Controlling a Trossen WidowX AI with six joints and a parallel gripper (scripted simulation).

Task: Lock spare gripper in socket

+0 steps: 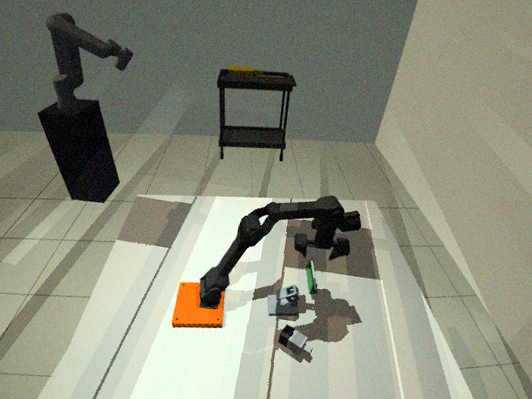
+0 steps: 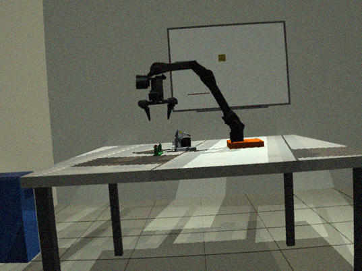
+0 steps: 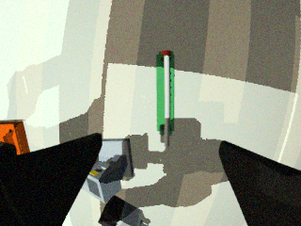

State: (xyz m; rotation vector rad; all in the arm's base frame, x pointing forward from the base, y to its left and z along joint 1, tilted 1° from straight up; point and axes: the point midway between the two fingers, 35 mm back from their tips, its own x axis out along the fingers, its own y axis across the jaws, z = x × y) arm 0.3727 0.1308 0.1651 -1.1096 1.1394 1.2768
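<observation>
The spare gripper lies 6 cm behind my gripper tip, 26 cm to the right of it and 14 cm below it. From my gripper tip the other things lie so: green bracket (1 cm ahead, 3 cm to the left, 14 cm below); socket (9 cm behind, 10 cm to the right, 11 cm below).
</observation>
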